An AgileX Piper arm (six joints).
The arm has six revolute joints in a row. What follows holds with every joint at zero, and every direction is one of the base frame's. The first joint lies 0.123 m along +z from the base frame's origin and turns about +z. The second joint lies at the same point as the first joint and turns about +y. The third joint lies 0.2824 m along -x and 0.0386 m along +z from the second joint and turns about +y. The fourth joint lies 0.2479 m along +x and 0.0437 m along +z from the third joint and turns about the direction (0.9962, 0, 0.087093). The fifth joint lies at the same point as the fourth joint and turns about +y. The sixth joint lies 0.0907 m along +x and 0.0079 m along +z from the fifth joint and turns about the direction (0.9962, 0, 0.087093). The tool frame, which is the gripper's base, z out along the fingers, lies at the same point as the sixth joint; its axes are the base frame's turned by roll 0, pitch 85.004 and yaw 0 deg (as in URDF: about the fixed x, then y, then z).
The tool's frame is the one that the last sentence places.
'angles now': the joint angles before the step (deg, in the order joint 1, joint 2, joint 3, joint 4, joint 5, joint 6). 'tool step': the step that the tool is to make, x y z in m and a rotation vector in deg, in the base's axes. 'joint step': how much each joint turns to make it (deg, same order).
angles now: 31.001 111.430 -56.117 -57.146 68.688 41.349
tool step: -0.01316 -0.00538 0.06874 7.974 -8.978 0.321
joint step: 0.001 -13.857 0.139 2.393 -0.379 -2.757
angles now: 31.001 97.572 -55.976 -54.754 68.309 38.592
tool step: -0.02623 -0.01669 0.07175 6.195 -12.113 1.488
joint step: 0.000 -14.911 0.122 -0.945 -0.001 -1.591
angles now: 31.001 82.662 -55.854 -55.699 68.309 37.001
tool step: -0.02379 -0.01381 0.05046 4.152 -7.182 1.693
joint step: 0.000 -9.571 -2.317 0.909 0.743 -4.141
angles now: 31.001 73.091 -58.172 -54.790 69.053 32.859
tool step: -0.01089 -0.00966 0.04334 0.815 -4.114 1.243
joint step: -0.599 -3.969 -5.970 0.572 2.081 -6.241
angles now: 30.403 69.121 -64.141 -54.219 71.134 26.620
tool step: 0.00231 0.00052 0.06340 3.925 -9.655 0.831
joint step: 0.000 0.787 -13.474 -0.555 0.571 -2.644
